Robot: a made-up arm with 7 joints.
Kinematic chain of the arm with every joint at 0, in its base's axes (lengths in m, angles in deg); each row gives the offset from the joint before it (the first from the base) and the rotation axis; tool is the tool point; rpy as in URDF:
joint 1: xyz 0 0 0.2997 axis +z
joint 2: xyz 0 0 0 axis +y
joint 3: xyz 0 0 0.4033 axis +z
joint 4: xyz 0.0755 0 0 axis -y
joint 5: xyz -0.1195 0 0.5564 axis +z
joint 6: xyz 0 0 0 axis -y
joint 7: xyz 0.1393 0 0 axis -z
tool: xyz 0 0 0 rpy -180 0 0
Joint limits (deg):
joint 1: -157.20..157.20
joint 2: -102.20..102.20
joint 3: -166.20..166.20
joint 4: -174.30..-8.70
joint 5: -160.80..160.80
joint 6: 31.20..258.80
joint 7: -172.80..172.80
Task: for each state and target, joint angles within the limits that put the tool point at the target. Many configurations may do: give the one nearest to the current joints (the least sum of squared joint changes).
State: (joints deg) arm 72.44 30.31 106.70 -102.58 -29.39 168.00 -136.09
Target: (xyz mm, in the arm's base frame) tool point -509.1 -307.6 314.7
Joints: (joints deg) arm 85.28 1.20 118.71 -147.82 -35.13 157.80 -136.09
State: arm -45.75 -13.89 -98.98 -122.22 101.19 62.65 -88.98
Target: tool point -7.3 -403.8 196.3
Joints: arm -36.58 -31.02 -80.85 -166.62 92.28 47.63 -88.98
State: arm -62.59 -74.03 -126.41 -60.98 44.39 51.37 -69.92
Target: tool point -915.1 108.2 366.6
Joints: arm -53.12 -64.09 -113.79 -76.39 43.47 43.16 -69.92
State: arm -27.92 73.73 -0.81 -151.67 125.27 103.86 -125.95
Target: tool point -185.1 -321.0 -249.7
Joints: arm -39.37 86.05 -31.09 -131.33 123.23 103.85 -125.95
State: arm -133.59 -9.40 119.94 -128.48 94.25 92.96 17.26
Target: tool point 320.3 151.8 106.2
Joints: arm -119.43 15.41 135.73 -170.76 93.03 84.78 17.26
